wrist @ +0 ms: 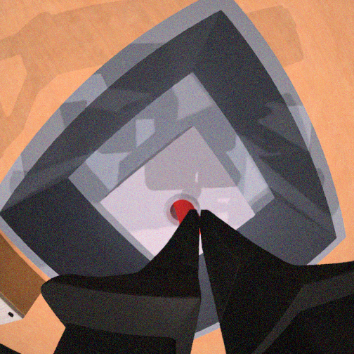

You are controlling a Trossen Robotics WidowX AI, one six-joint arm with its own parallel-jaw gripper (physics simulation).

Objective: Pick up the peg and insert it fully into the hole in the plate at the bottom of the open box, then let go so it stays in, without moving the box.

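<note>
The red peg [182,207] stands at the hole in the pale plate [127,202] at the bottom of the open grey box [265,65]. Its lower end is inside the hole's ring, with a dark sliver of the hole showing at its left. The rest of the peg is hidden behind my fingers, and a thin strip of red shows in the slit between them. How deep it sits cannot be told. My gripper [197,215] is shut except for a narrow slit, much thinner than the peg. Its tips overlap the peg's right side in the wrist view.
The box's high dark walls surround the plate and my fingertips. The near wall is mostly hidden by the fingers. A brown block [19,275] with a white part lies outside the box at the lower left. The box rests on an orange table top [330,45] with shadows across it.
</note>
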